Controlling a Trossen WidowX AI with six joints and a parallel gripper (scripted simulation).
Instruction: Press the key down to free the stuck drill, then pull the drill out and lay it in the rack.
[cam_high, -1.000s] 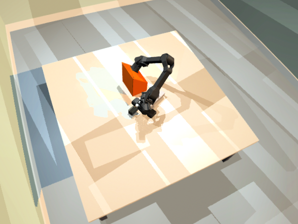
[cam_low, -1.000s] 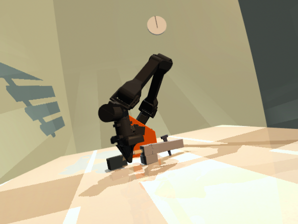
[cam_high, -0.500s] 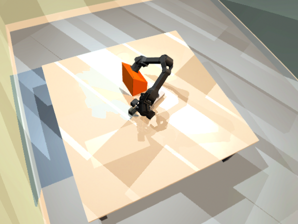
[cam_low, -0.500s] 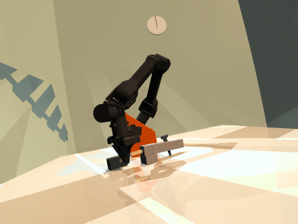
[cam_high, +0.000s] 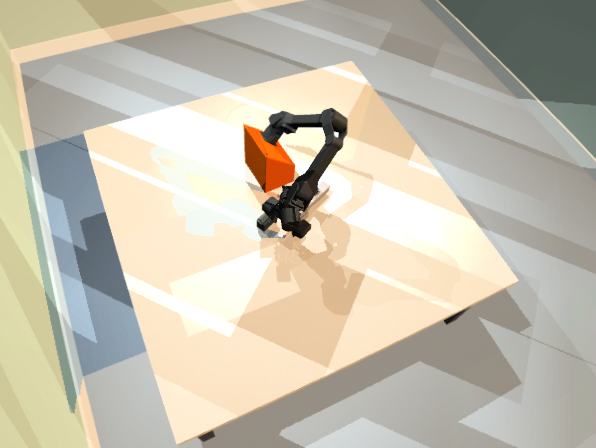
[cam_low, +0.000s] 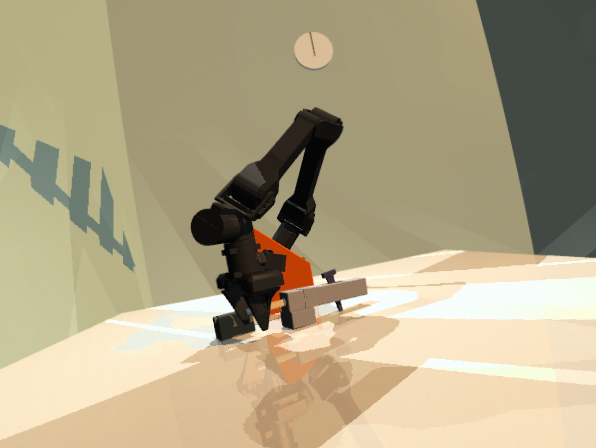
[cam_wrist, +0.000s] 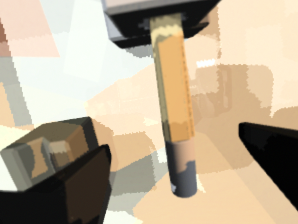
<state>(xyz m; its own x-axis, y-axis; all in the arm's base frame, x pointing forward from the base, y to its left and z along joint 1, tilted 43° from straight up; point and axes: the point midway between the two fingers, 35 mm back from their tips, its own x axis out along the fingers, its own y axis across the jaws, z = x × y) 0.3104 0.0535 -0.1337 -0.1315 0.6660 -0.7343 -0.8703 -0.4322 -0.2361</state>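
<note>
My gripper tip is now 40 mm to the right of the drill, 30 mm below it and 20 mm past it. Round my gripper tip: t-shaped key 150 mm to the left, 90 mm behind, 30 mm above; rack block 60 mm behind, 50 mm to the right; housing block 130 mm to the left, 70 mm behind, 20 mm above.
</note>
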